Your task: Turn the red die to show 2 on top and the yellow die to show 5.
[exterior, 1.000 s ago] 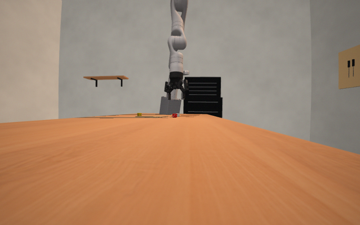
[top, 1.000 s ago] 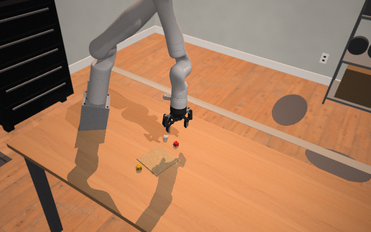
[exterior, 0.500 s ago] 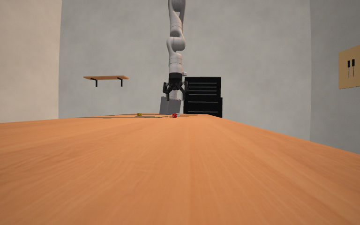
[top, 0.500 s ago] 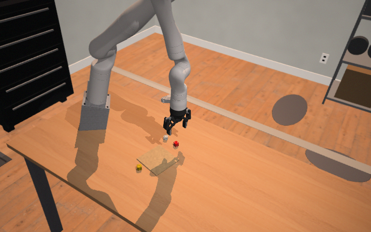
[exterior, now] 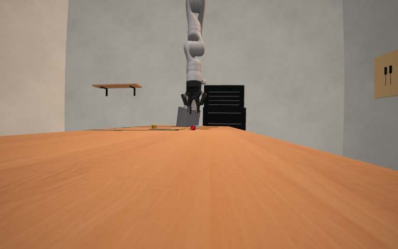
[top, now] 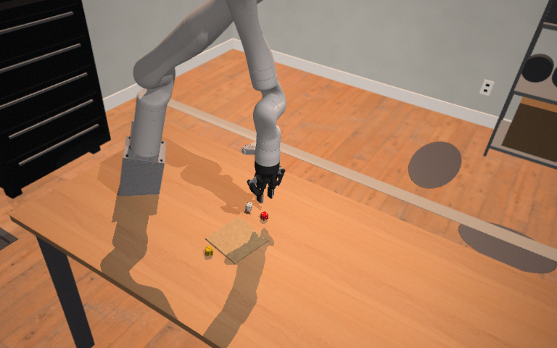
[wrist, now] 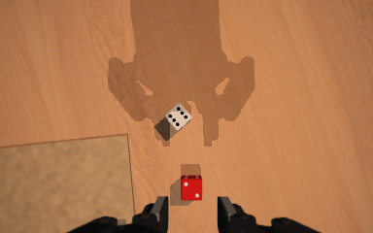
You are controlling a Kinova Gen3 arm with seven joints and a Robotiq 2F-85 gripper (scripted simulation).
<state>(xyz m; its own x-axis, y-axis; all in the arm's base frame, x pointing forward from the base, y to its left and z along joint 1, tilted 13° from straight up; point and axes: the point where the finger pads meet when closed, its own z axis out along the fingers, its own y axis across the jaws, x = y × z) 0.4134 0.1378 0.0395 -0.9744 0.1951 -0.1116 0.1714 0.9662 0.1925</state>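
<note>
Right now the red die is 9 cm below my hand. Round my hand: white die 7 cm behind, 9 cm below; then yellow die 2 cm behind, 23 cm to the right, 9 cm below; then tan mat 13 cm to the right, 10 cm below.
</note>
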